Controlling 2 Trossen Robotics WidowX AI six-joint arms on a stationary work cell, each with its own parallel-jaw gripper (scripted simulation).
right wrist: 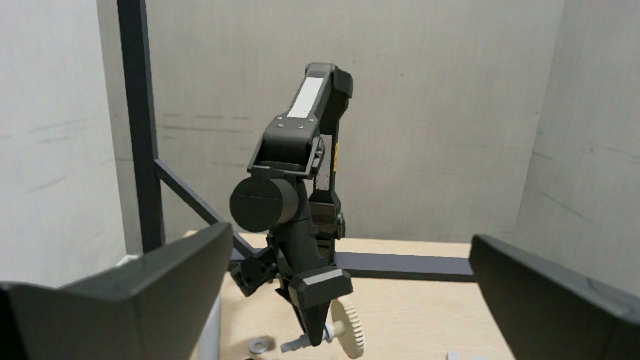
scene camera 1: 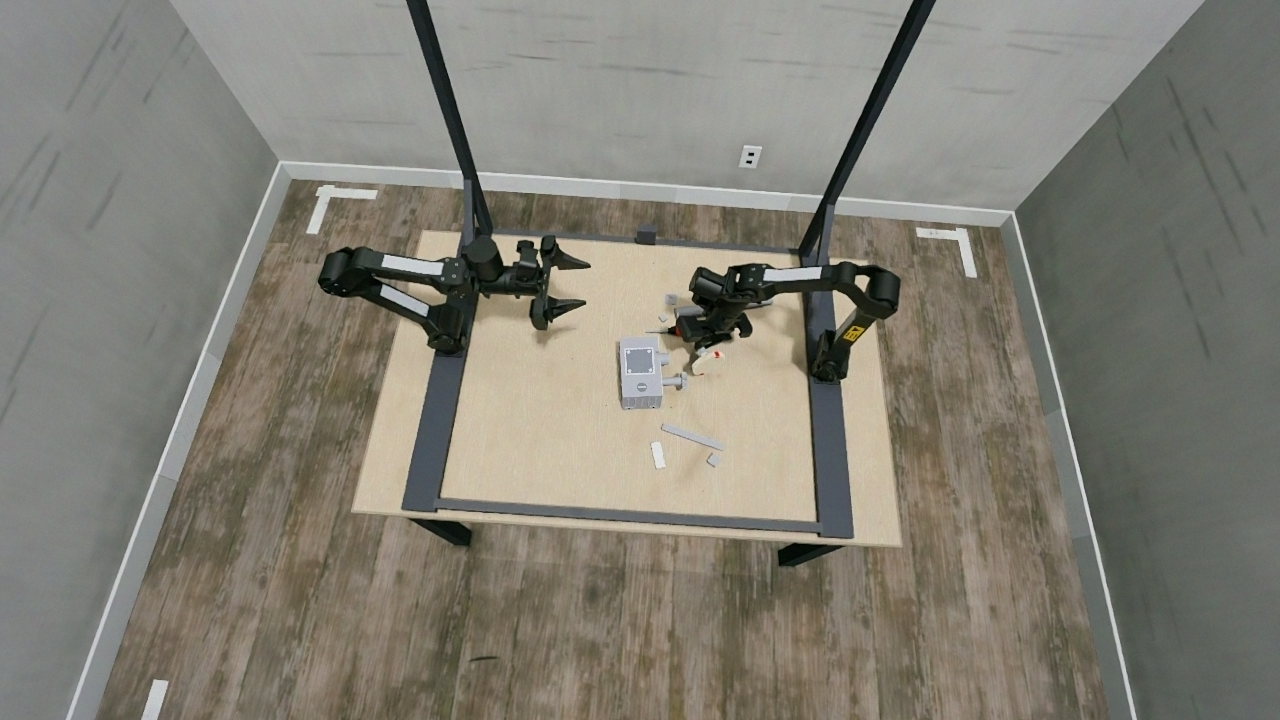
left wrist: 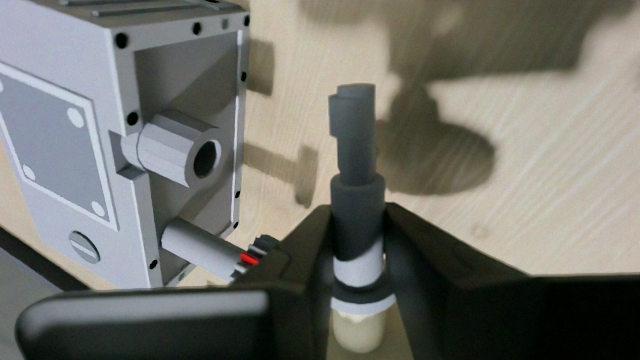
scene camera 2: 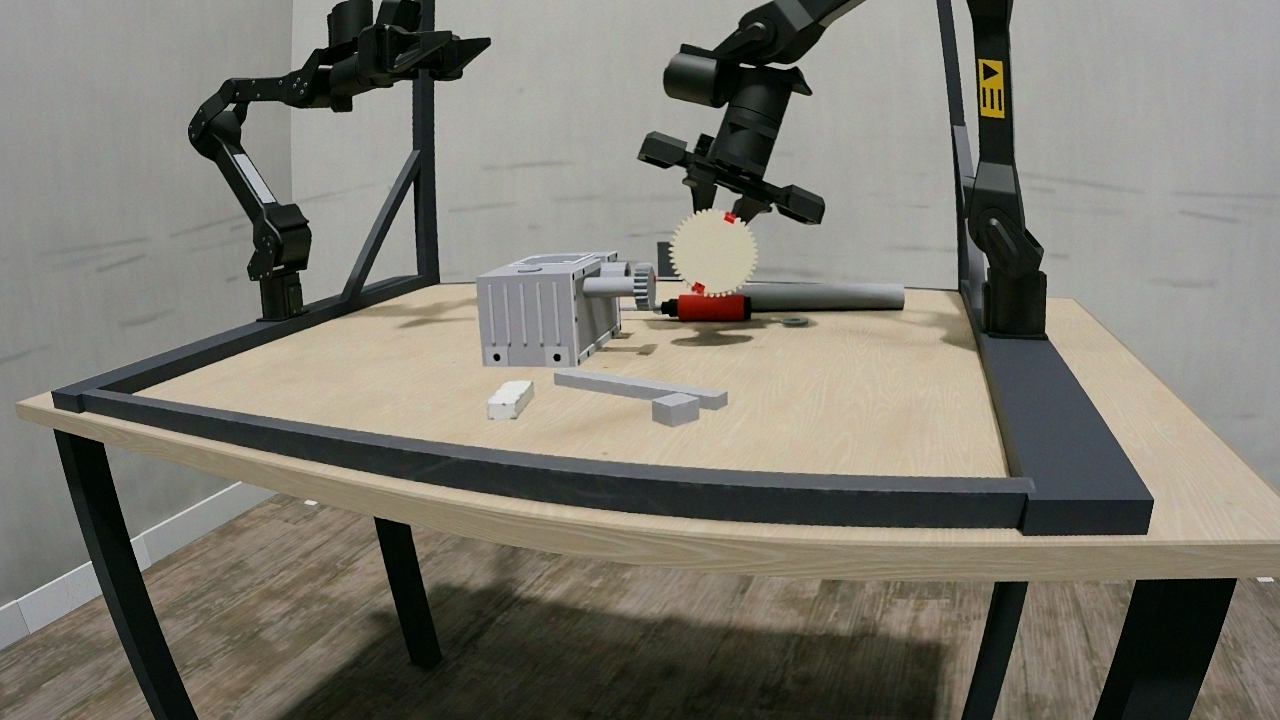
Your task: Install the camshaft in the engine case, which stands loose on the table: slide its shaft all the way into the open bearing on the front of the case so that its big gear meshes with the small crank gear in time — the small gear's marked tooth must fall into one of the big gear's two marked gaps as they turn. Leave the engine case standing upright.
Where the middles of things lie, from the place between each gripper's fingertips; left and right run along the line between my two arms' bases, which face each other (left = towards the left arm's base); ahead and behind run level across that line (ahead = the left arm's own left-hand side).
I see the crank gear [scene camera 2: 644,278] 9 cm ahead of my left hand [scene camera 1: 698,348], 4 cm to the right of it and 5 cm below it. Also, from my left hand: white block [scene camera 2: 512,397] (25 cm ahead, 9 cm to the right, 10 cm below); grey bar [scene camera 2: 711,399] (20 cm ahead, 1 cm to the right, 10 cm below).
Right now the crank gear is 280 mm below my right hand [scene camera 2: 471,37], 250 mm to the left of it and 70 mm ahead of it. The rest, counted from my right hand: white block (340 mm below, 230 mm ahead, 200 mm to the left); then grey bar (340 mm below, 280 mm to the left, 180 mm ahead).
